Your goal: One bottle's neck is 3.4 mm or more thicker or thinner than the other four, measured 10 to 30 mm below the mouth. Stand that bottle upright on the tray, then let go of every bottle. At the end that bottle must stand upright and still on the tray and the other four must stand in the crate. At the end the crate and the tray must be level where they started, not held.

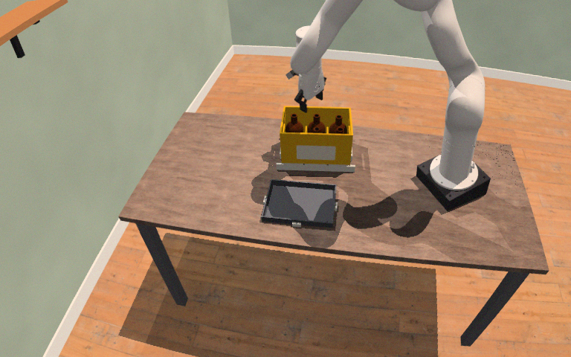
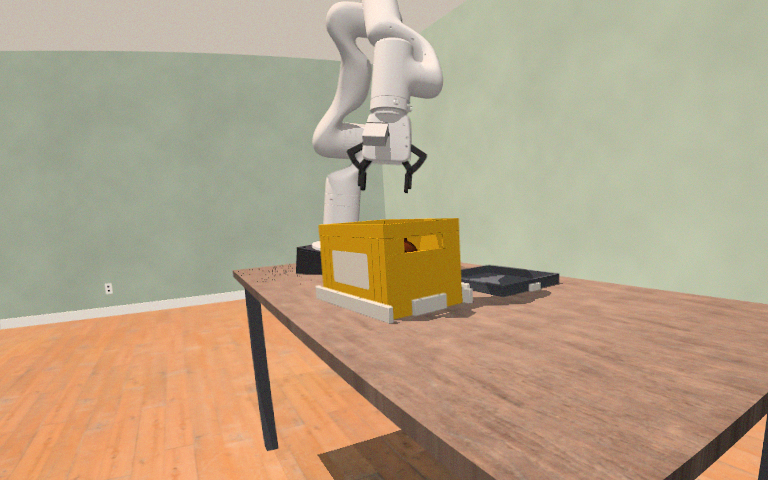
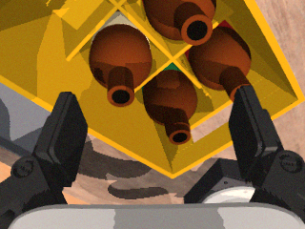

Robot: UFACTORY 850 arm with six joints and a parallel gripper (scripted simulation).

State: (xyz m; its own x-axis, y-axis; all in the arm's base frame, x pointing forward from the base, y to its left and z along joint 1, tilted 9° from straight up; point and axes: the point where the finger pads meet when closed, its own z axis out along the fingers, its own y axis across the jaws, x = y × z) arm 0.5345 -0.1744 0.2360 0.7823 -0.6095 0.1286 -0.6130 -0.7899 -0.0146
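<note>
My gripper is now 2 cm past the yellow crate, 1 cm to the right of it and 17 cm above it. The rest, counted from my hand: dark tray (2 cm ahead, 29 cm to the left, 24 cm below).
</note>
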